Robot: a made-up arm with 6 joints. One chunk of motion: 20 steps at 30 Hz.
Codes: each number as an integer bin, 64 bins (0 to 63) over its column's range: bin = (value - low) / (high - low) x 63, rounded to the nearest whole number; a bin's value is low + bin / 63 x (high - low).
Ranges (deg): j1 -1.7..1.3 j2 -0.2..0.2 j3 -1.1..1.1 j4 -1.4..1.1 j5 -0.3..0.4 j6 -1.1..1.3
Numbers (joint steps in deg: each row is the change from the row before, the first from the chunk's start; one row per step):
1: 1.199 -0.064 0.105 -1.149 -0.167 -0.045
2: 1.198 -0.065 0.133 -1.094 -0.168 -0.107
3: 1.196 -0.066 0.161 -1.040 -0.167 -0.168
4: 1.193 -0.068 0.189 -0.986 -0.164 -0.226
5: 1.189 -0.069 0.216 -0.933 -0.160 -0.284
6: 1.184 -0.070 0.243 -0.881 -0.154 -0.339
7: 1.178 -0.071 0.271 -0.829 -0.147 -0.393
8: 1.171 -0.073 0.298 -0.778 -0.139 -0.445
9: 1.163 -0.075 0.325 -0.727 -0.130 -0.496
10: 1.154 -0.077 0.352 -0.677 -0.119 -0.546
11: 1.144 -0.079 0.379 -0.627 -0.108 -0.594
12: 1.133 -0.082 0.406 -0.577 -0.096 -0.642
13: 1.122 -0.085 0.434 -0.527 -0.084 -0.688
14: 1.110 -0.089 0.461 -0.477 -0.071 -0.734
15: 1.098 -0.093 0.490 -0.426 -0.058 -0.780
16: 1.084 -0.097 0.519 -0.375 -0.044 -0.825
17: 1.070 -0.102 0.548 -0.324 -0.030 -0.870
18: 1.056 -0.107 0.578 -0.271 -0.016 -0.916
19: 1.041 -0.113 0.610 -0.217 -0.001 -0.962
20: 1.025 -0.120 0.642 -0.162 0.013 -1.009
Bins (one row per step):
1: 61 21 35 6 12 28
2: 61 21 35 8 12 26
3: 61 21 36 9 12 24
4: 61 21 37 10 12 23
5: 61 21 38 12 13 21
6: 61 20 38 13 13 20
7: 60 20 39 14 14 19
8: 60 20 40 16 14 17
9: 60 20 41 17 15 16
10: 60 19 42 18 16 15
11: 60 19 42 19 17 13
12: 59 19 43 21 18 12
13: 59 18 44 22 19 11
14: 59 17 45 23 21 10
15: 59 17 46 25 22 8
16: 58 16 46 26 23 7
17: 58 15 47 27 24 6
18: 58 15 48 28 26 5
19: 58 14 49 30 27 4
20: 57 13 50 31 28 2

